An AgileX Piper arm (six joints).
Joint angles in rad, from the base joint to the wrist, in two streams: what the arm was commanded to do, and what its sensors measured. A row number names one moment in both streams.
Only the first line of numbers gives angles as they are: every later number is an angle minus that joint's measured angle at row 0.
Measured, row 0:
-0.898 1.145 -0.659 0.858 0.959 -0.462
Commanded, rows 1 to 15:
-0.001 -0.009 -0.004 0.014 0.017 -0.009
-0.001 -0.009 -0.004 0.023 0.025 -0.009
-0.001 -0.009 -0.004 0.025 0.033 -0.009
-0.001 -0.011 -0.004 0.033 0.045 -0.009
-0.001 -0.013 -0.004 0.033 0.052 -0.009
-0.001 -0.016 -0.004 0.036 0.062 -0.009
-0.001 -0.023 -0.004 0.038 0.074 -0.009
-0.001 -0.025 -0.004 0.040 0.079 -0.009
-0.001 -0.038 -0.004 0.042 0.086 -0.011
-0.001 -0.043 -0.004 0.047 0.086 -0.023
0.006 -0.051 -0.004 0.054 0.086 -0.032
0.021 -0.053 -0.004 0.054 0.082 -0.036
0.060 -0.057 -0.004 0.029 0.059 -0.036
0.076 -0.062 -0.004 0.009 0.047 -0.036
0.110 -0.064 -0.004 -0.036 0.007 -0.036
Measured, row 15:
0.036 -0.046 0.000 0.033 0.066 -0.020
